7 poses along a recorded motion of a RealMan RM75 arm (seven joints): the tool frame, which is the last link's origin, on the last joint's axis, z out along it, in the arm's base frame.
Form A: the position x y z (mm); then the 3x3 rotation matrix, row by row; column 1 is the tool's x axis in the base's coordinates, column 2 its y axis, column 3 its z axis. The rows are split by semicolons.
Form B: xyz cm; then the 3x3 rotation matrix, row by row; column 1 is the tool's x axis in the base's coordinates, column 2 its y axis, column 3 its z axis. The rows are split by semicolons. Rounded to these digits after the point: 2 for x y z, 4 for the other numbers.
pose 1, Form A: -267.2, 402.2, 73.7; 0.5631, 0.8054, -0.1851; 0.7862, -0.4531, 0.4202; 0.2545, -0.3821, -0.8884
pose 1, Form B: -26.72, 40.22, 7.37; 0.5631, 0.8054, -0.1851; 0.7862, -0.4531, 0.4202; 0.2545, -0.3821, -0.8884
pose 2, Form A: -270.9, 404.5, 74.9; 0.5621, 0.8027, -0.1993; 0.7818, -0.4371, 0.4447; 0.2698, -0.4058, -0.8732
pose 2, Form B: -27.09, 40.45, 7.49; 0.5621, 0.8027, -0.1993; 0.7818, -0.4371, 0.4447; 0.2698, -0.4058, -0.8732
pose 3, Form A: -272.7, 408.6, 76.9; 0.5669, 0.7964, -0.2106; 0.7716, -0.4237, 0.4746; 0.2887, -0.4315, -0.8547
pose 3, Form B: -27.27, 40.86, 7.69; 0.5669, 0.7964, -0.2106; 0.7716, -0.4237, 0.4746; 0.2887, -0.4315, -0.8547
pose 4, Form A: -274.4, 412.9, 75.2; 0.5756, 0.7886, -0.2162; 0.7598, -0.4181, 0.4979; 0.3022, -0.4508, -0.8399
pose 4, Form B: -27.44, 41.29, 7.52; 0.5756, 0.7886, -0.2162; 0.7598, -0.4181, 0.4979; 0.3022, -0.4508, -0.8399
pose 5, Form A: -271.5, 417.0, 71.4; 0.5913, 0.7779, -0.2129; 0.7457, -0.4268, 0.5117; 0.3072, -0.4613, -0.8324
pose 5, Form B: -27.15, 41.70, 7.14; 0.5913, 0.7779, -0.2129; 0.7457, -0.4268, 0.5117; 0.3072, -0.4613, -0.8324
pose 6, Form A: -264.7, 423.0, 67.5; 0.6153, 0.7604, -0.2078; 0.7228, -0.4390, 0.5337; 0.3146, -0.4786, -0.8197
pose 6, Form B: -26.47, 42.30, 6.75; 0.6153, 0.7604, -0.2078; 0.7228, -0.4390, 0.5337; 0.3146, -0.4786, -0.8197
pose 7, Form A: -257.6, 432.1, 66.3; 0.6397, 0.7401, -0.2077; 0.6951, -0.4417, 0.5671; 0.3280, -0.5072, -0.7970
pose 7, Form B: -25.76, 43.21, 6.63; 0.6397, 0.7401, -0.2077; 0.6951, -0.4417, 0.5671; 0.3280, -0.5072, -0.7970
